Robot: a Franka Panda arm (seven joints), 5 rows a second.
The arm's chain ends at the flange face. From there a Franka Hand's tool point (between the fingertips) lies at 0.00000 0.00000 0.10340 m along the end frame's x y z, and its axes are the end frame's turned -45 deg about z.
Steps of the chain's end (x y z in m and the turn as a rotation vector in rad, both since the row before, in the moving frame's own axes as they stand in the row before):
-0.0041 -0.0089 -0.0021 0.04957 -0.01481 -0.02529
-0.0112 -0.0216 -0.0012 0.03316 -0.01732 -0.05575
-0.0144 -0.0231 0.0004 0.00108 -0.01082 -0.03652
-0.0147 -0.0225 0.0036 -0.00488 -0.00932 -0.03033
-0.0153 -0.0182 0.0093 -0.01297 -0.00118 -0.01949
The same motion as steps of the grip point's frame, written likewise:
0.0059 -0.0139 -0.0022 0.04552 0.02458 -0.02529
0.0084 -0.0269 -0.0013 0.03569 0.01120 -0.05575
0.0054 -0.0274 0.0004 0.00841 -0.00689 -0.03652
0.0045 -0.0266 0.0036 0.00314 -0.01004 -0.03033
0.0010 -0.0228 0.0093 -0.00834 -0.01001 -0.01949

